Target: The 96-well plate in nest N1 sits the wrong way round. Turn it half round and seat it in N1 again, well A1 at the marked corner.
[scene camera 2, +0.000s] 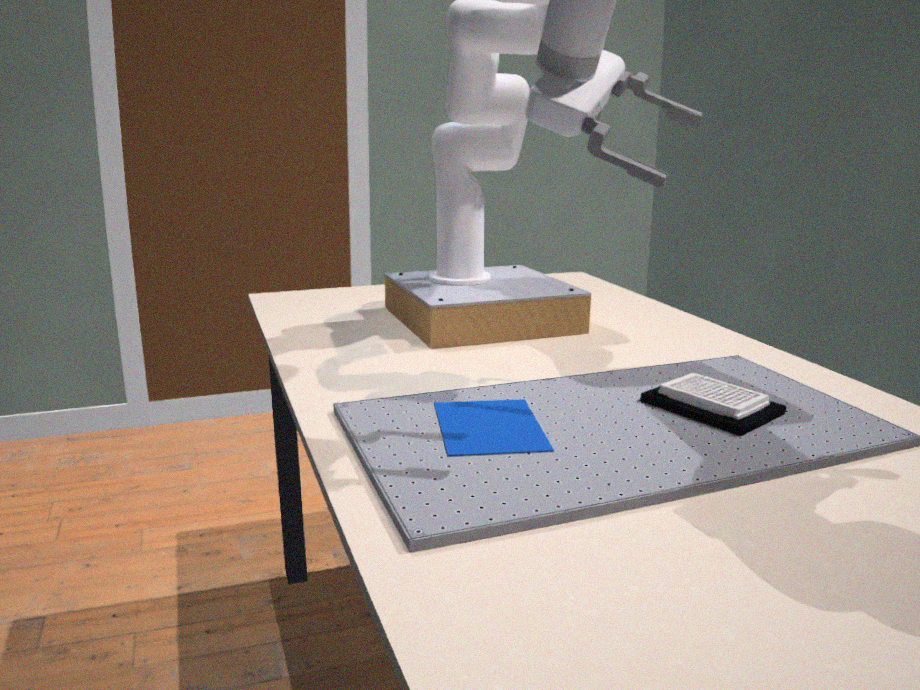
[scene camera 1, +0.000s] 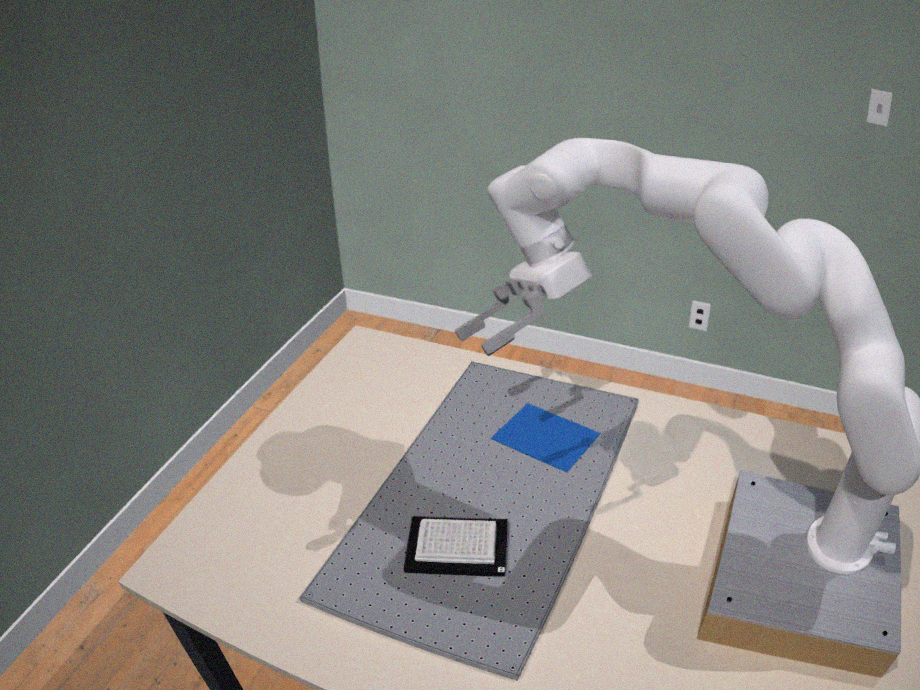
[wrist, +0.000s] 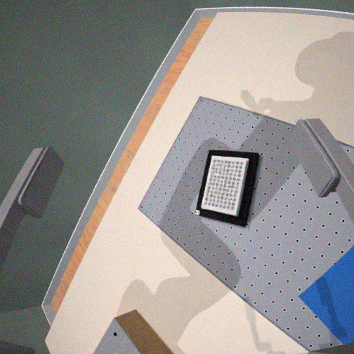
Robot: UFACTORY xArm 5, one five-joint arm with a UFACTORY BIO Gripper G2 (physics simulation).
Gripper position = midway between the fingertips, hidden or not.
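Note:
White 96-well plate (scene camera 1: 447, 541), (scene camera 2: 722, 398), (wrist: 224, 185). Black nest N1 (scene camera 1: 501, 537), (scene camera 2: 763, 416), (wrist: 251, 172). Flat blue rectangle (scene camera 2: 469, 428). My gripper (scene camera 2: 683, 149), (scene camera 1: 470, 343), (wrist: 168, 140).

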